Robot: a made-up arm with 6 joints. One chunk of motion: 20 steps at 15 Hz.
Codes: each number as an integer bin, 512 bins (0 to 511) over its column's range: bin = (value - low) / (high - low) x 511, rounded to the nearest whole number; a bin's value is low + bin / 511 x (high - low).
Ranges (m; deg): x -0.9..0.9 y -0.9..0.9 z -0.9..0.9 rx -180..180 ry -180..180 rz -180..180
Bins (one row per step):
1: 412 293 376 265 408 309
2: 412 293 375 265 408 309
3: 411 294 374 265 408 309
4: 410 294 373 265 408 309
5: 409 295 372 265 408 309
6: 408 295 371 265 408 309
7: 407 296 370 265 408 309
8: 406 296 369 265 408 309
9: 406 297 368 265 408 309
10: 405 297 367 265 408 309
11: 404 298 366 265 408 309
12: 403 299 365 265 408 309
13: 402 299 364 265 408 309
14: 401 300 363 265 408 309
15: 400 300 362 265 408 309
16: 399 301 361 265 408 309
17: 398 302 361 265 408 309
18: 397 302 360 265 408 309
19: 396 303 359 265 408 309
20: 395 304 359 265 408 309
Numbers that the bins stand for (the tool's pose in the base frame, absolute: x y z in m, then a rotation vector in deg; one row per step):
1: 0.5513 0.1321 0.4245 6.69 107.44 37.69
2: 0.5513 0.1321 0.4209 6.69 107.44 37.69
3: 0.5477 0.1356 0.4174 6.69 107.44 37.69
4: 0.5442 0.1356 0.4139 6.69 107.44 37.69
5: 0.5407 0.1391 0.4104 6.69 107.44 37.69
6: 0.5372 0.1391 0.4068 6.69 107.44 37.69
7: 0.5337 0.1427 0.4033 6.69 107.44 37.69
8: 0.5301 0.1427 0.3998 6.69 107.44 37.69
9: 0.5301 0.1462 0.3963 6.69 107.44 37.69
10: 0.5266 0.1462 0.3928 6.69 107.44 37.69
11: 0.5231 0.1497 0.3892 6.69 107.44 37.69
12: 0.5196 0.1532 0.3857 6.69 107.44 37.69
13: 0.5160 0.1532 0.3822 6.69 107.44 37.69
14: 0.5125 0.1568 0.3787 6.69 107.44 37.69
15: 0.5090 0.1568 0.3751 6.69 107.44 37.69
16: 0.5055 0.1603 0.3716 6.69 107.44 37.69
17: 0.5020 0.1638 0.3716 6.69 107.44 37.69
18: 0.4984 0.1638 0.3681 6.69 107.44 37.69
19: 0.4949 0.1673 0.3646 6.69 107.44 37.69
20: 0.4914 0.1708 0.3646 6.69 107.44 37.69

